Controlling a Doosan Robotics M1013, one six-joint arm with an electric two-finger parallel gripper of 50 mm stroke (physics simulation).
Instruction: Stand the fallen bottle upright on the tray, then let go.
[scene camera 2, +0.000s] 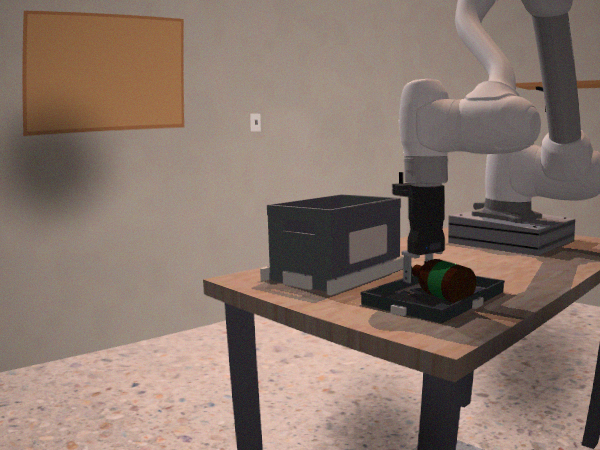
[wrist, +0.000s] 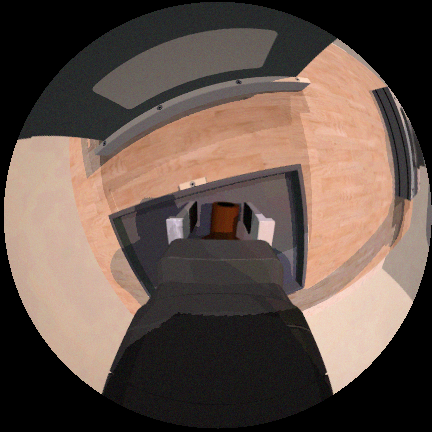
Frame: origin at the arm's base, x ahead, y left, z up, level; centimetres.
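Seen in the pictures: gripper, between the fingertips: (scene camera 2: 418, 279) (wrist: 219, 211); arm's base, origin of its link: (scene camera 2: 507, 216).
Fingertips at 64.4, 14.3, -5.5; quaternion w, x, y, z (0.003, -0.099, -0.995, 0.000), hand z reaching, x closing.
Observation:
Offsets run from my fingertips to a thing's middle, as dx, dy, dz. Level surfaces: height alone.
The brown bottle {+1.3, +6.4, +1.8} (scene camera 2: 452, 282) (wrist: 225, 220) with a green label lies on its side on the dark tray {+1.8, +6.5, -1.2} (scene camera 2: 426, 312) (wrist: 301, 225). In the scene view its neck points left towards the fingers and its base is at the right. My gripper (scene camera 2: 419, 271) (wrist: 219, 211) points straight down, open, with its fingers at the neck. In the wrist view the neck lies between the two finger pads, with a gap on each side. The gripper body hides most of the bottle in the wrist view, and the bottle partly hides the far finger in the scene view.
A tall dark bin {+1.4, -23.8, +6.3} (scene camera 2: 300, 245) (wrist: 60, 100) with a pale label stands beside the tray, held by grey rails {-0.2, -14.0, -1.0} (scene camera 2: 365, 276) (wrist: 200, 98). Small pale clips (scene camera 2: 398, 310) (wrist: 192, 184) sit against the tray. The arm's grey base block (scene camera 2: 492, 234) (wrist: 392, 145) is farther back on the wooden table {dz -2.4} (scene camera 2: 340, 315) (wrist: 345, 135).

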